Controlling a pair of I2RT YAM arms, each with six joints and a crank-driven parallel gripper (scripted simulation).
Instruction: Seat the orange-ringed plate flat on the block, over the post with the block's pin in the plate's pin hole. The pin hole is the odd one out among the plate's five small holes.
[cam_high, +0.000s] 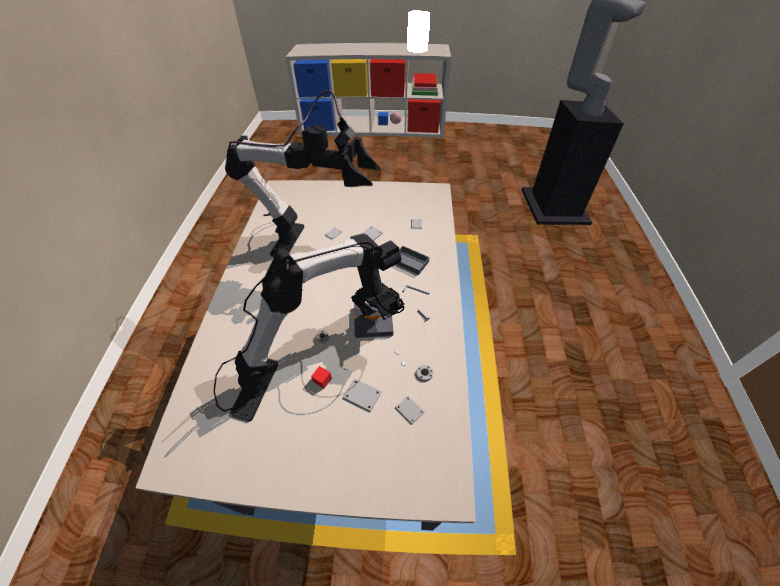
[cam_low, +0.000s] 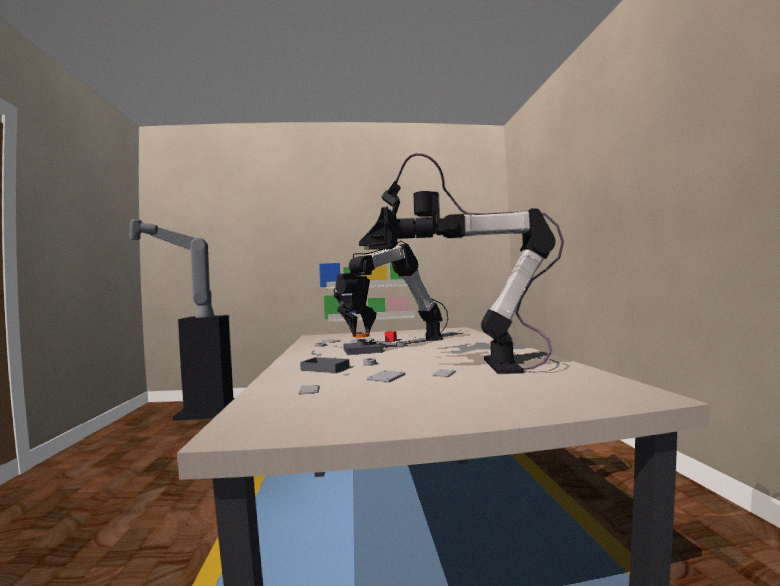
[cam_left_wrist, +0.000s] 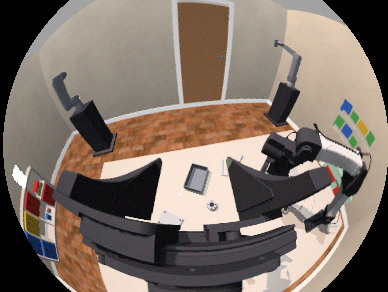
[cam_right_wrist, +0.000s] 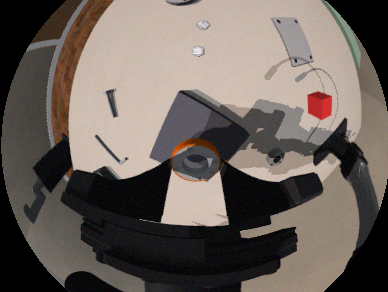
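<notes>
The dark block lies 50 mm below my right hand and 30 mm behind it. The rest, counted from my right hand: hex key 130 mm to the left, 130 mm ahead, 60 mm below; then bolt 170 mm ahead, 60 mm below, 10 mm to the left; then red cube 210 mm to the right, 150 mm behind, 50 mm below.
</notes>
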